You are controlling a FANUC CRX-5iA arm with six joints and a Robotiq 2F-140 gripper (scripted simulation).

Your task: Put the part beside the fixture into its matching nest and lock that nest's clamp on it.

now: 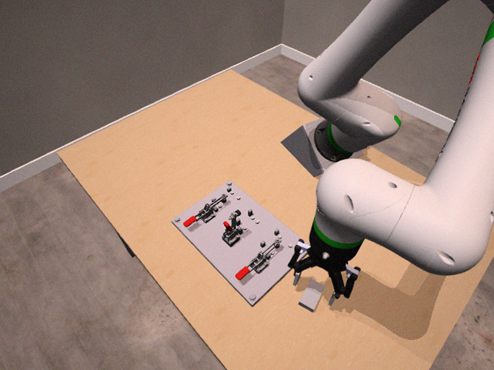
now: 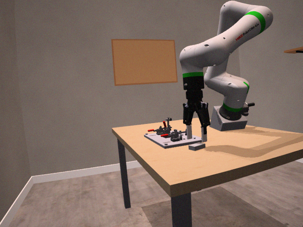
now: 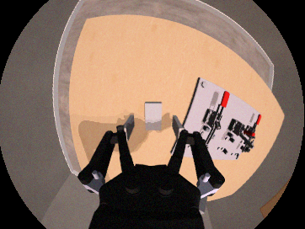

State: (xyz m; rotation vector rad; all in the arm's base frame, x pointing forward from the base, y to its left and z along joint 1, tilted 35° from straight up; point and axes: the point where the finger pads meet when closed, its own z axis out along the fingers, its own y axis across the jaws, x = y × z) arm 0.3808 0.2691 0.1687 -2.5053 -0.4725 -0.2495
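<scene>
My gripper is now 6 cm above the grey part. The rest, counted from my hand: grey fixture plate 5 cm ahead, 26 cm to the right, 6 cm below; clamp 6 cm ahead, 14 cm to the right, 2 cm below.
</scene>
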